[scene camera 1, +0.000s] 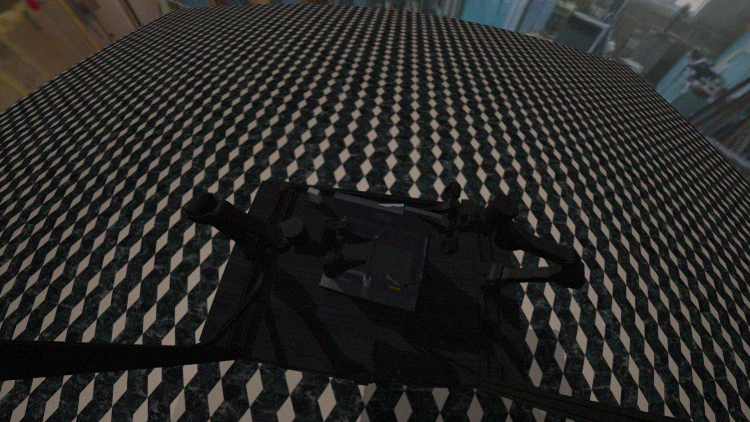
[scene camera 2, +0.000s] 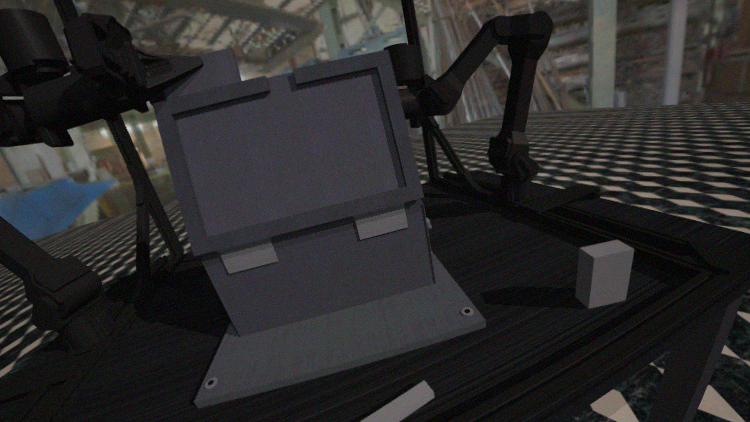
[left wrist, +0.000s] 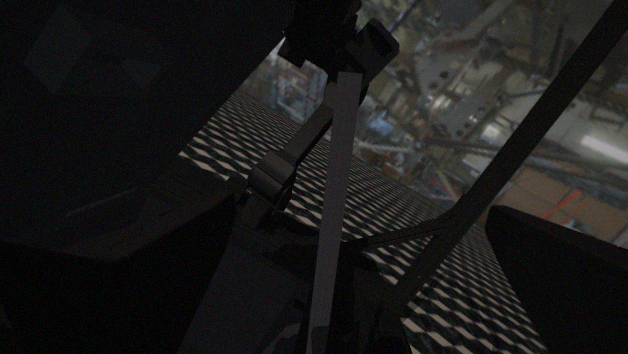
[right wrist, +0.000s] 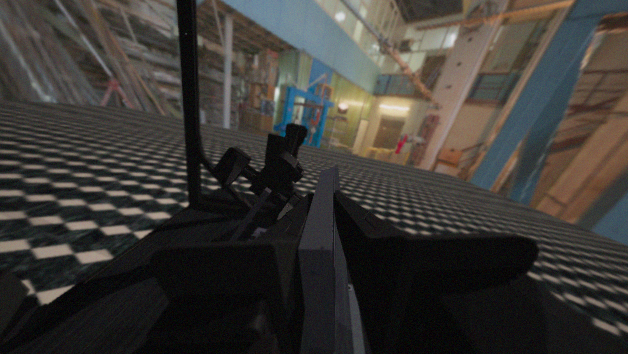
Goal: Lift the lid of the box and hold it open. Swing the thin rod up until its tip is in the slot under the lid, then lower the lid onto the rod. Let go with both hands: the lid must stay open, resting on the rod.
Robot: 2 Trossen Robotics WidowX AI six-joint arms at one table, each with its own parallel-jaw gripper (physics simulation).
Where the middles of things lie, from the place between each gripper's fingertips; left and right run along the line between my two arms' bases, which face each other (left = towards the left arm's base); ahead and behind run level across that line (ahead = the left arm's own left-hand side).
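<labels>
Thin rod [left wrist: 348, 88]: my left hand is 10 mm past it, 10 mm to the left of it and 50 mm above it. Counted from my left hand, the grey box [scene camera 2: 308, 303] sits 90 mm ahead, 40 mm to the right and 100 mm below, and the lid [left wrist: 103, 103] 130 mm ahead, 40 mm to the right and 20 mm below. By its middle, the grey box is nearer to my left hand than to my right hand.
Relative to my right hand, the lid is 5 cm ahead, 8 cm to the left and 11 cm below; the thin rod is 10 cm behind, 11 cm to the left and 14 cm below; the grey box is 1 cm ahead, 8 cm to the left and 19 cm below.
</labels>
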